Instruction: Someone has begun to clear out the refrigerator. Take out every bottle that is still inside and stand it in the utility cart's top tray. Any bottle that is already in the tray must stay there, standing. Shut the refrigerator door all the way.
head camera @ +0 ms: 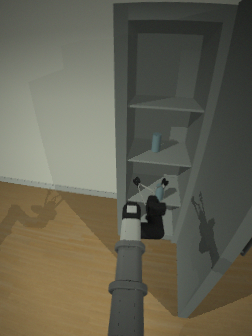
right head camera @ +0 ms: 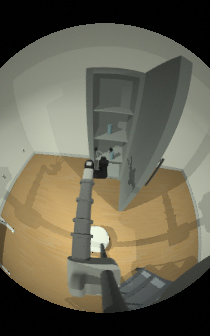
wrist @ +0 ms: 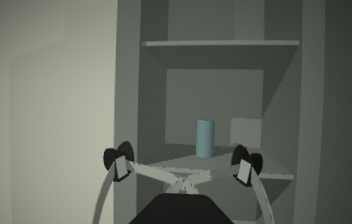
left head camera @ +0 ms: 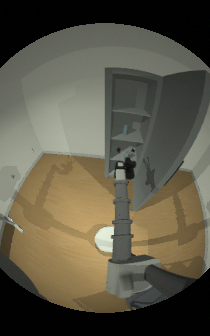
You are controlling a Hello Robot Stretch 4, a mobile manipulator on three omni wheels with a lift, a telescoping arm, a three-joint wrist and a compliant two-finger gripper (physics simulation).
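Frame: origin at the robot's base, x back, y down, z right, level; millimetres.
Seen in the pictures: gripper, fingertip midpoint: point(head camera: 150, 179) point(right head camera: 103, 147) point(wrist: 182, 156) point(left head camera: 125, 148); robot's base, origin of the base link: point(right head camera: 94, 238) point(left head camera: 108, 238).
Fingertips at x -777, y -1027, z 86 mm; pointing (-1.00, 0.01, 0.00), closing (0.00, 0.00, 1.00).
Offsets run from my fingertips to a thing's top centre. "pt": to the spot under its first point. Level surfaces: height alone.
The refrigerator point(head camera: 120, 100) point(left head camera: 108, 125) point(right head camera: 90, 115) point(wrist: 127, 75) is open, its door point(head camera: 215, 150) point(left head camera: 175, 115) point(right head camera: 160, 105) swung out to the right. One blue bottle {dx -586, dy -7, dz +89 mm} point(head camera: 156, 142) point(left head camera: 125, 129) point(right head camera: 109, 129) point(wrist: 205, 138) stands on the middle shelf. A second blue bottle {dx -450, dy +395, dz +149 mm} point(head camera: 159, 193) point(right head camera: 111, 155) is on the shelf below, partly behind the right fingertip in the head view. My gripper point(head camera: 150, 181) point(left head camera: 126, 150) point(right head camera: 103, 149) point(wrist: 182, 156) is open and empty, at the refrigerator's opening, lower than the upper bottle. Part of what looks like the utility cart point(right head camera: 150, 287) shows at the bottom; I cannot make out bottles in it.
The extended arm point(head camera: 129, 267) point(left head camera: 121, 220) point(right head camera: 82, 215) reaches over the wood floor {dy +1054 mm} point(head camera: 55, 260) toward the refrigerator. The open door stands close to the right of the wrist. A pale wall point(head camera: 60, 100) is left of the refrigerator. The door's handle {pt dx +294, dy -28, dz +406 mm} point(right head camera: 155, 171) is on its outer side.
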